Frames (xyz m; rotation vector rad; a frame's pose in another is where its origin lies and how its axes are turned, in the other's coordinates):
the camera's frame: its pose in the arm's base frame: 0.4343 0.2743 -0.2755 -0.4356 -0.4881 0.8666
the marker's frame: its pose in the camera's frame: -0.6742 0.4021 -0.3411 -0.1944 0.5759 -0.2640
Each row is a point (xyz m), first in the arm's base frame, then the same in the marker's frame.
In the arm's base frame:
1: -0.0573 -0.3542 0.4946
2: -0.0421 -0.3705 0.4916
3: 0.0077 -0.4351 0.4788
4: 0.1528 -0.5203 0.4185
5: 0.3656 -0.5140 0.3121
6: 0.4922 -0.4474 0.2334
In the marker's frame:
1: -0.2574 -1.1131 0.8822
2: -0.2496 -1.1268 0.8661
3: -0.2284 -1.1768 0.8039
4: -0.1248 -1.2394 0.6724
5: 0.0799 -1.2329 0.5511
6: 0.2272 -1.1773 0.5082

